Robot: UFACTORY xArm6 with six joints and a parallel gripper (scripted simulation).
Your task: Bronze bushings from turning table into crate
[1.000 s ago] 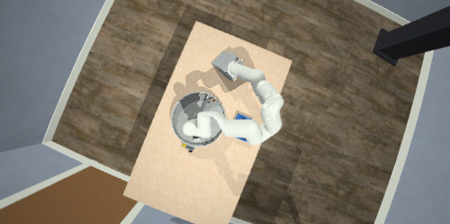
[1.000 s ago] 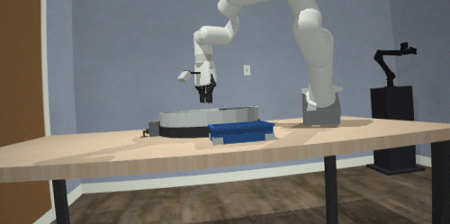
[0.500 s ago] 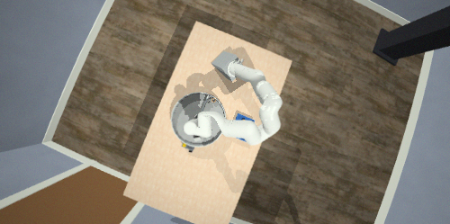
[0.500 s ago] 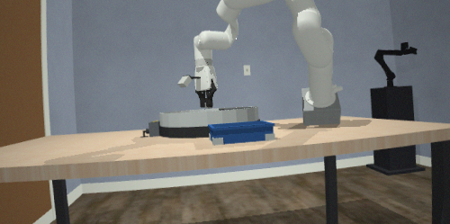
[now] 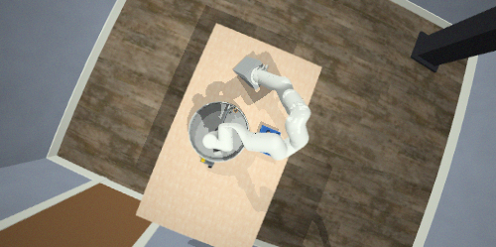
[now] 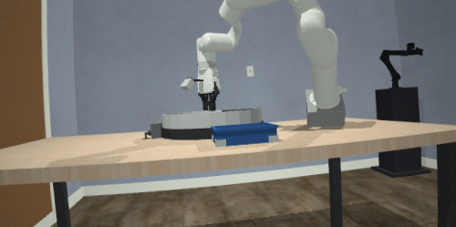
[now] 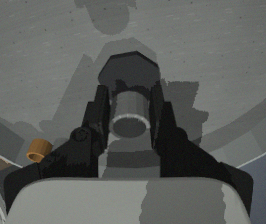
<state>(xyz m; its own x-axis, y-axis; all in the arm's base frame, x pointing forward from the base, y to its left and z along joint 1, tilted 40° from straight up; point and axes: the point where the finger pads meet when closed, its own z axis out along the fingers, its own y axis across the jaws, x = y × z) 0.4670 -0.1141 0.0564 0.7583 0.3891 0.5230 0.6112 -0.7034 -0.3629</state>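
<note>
Right now my hand is 70 mm above the grey turning table, 10 mm to the left of it and 10 mm past it. From my hand the other things lie so: blue crate: 330 mm to the left, 100 mm behind, 90 mm below.
</note>
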